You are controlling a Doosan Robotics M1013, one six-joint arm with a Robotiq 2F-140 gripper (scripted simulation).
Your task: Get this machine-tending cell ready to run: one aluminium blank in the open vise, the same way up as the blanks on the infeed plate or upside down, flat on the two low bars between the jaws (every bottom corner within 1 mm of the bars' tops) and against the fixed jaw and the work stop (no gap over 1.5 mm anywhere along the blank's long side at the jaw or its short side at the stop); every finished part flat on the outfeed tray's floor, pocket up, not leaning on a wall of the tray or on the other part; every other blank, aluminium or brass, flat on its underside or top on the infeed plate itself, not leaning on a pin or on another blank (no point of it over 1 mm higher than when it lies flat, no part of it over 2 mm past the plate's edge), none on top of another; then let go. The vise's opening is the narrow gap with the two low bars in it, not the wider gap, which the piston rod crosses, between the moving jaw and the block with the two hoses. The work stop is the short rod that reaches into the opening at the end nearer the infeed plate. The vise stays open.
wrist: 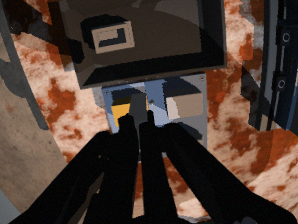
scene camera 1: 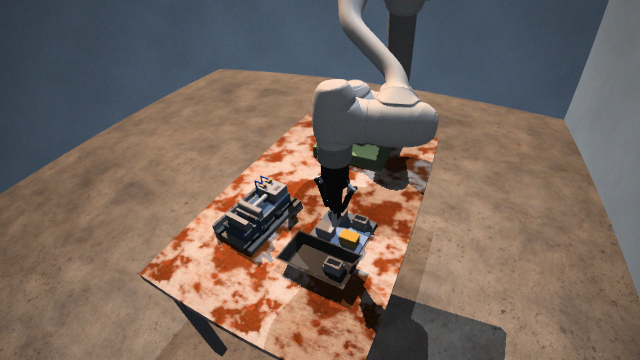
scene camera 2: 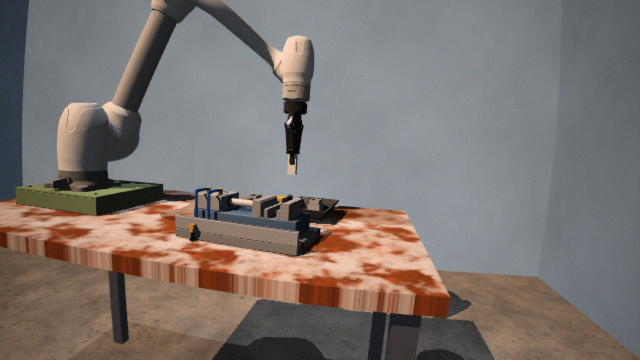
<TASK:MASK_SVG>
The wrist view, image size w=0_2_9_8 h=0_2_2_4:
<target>my gripper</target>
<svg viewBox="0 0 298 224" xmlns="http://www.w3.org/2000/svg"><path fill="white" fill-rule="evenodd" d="M8 223L78 224L86 211L83 224L192 224L178 217L163 161L163 152L166 153L168 159L215 224L298 224L297 219L291 212L251 192L180 124L172 122L166 124L164 128L157 127L154 122L153 111L148 110L146 93L132 94L129 113L117 119L119 125L117 133L111 135L109 131L96 133L25 212ZM141 153L144 215L133 218L139 154Z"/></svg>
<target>aluminium blank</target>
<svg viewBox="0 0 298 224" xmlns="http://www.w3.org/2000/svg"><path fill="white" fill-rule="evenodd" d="M202 92L197 87L164 91L168 119L202 115Z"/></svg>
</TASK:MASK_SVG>
